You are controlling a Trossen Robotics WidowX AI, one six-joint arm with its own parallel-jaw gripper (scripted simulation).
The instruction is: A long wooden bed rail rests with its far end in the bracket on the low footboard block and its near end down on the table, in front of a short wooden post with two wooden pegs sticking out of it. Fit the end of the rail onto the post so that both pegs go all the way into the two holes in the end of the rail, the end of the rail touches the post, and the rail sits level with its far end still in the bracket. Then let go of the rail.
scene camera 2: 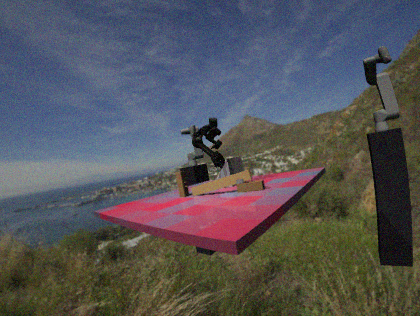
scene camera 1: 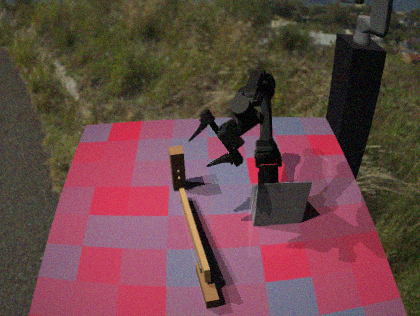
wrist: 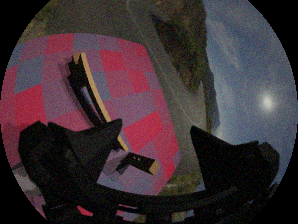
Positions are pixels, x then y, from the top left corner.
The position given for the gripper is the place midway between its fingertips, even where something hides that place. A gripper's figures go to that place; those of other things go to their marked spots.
Labels:
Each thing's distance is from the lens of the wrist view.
gripper [wrist: 157,126]: 10 cm
wooden rail [wrist: 89,83]: 33 cm

